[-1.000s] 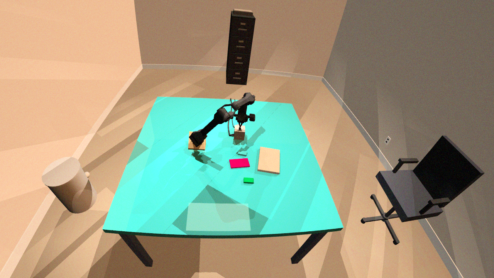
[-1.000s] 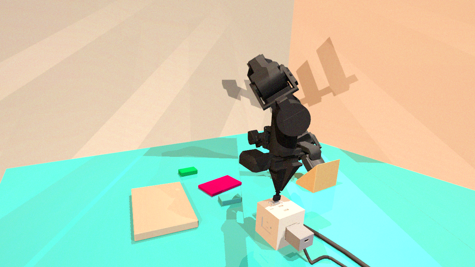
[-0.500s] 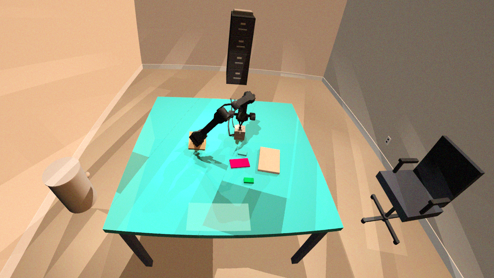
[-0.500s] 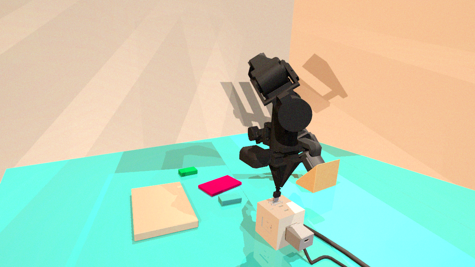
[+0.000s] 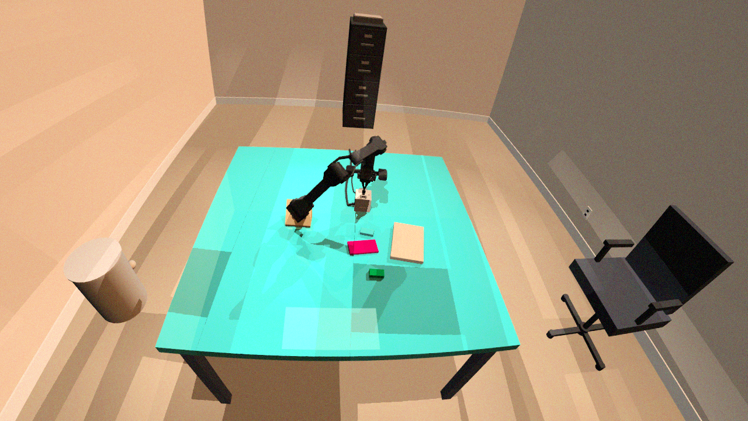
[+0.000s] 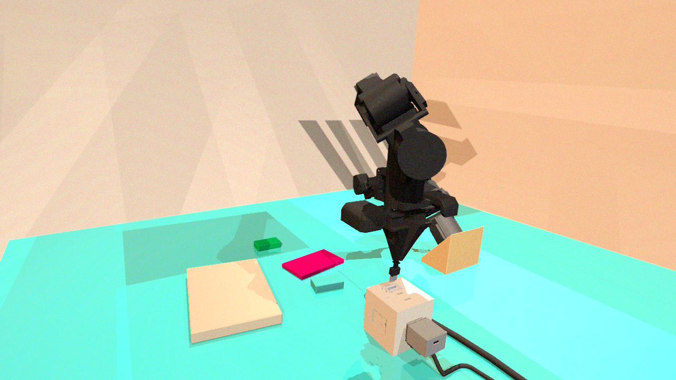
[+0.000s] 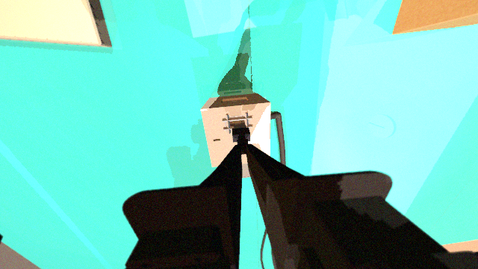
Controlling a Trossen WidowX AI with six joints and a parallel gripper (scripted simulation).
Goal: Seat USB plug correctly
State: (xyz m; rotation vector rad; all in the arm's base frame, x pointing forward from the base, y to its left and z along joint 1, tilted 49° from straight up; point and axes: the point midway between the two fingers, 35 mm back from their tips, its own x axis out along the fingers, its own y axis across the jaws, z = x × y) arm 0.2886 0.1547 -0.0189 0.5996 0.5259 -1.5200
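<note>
Now: the USB socket 6 cm below my gripper tip. From my gripper tip the other things lie so: dark USB plug (2 cm below); magenta block (26 cm to the right, 12 cm below); small teal block (17 cm to the right, 12 cm below, 2 cm ahead).
</note>
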